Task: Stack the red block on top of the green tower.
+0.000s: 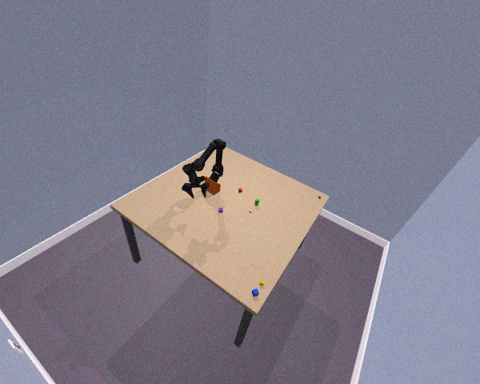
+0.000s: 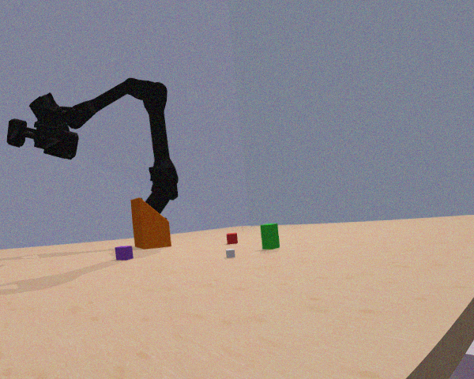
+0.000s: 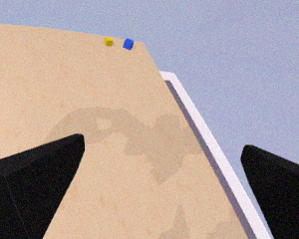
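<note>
Right now my gripper tip is 500 mm to the right of the red block, 240 mm above it and 60 mm past it. From my gripper tip the other things lie so: blue cube: 640 mm ahead, 240 mm below, 90 mm to the right; purple cube: 240 mm below, 210 mm to the left, 10 mm ahead; yellow cube: 620 mm ahead, 240 mm below, 10 mm to the right.
</note>
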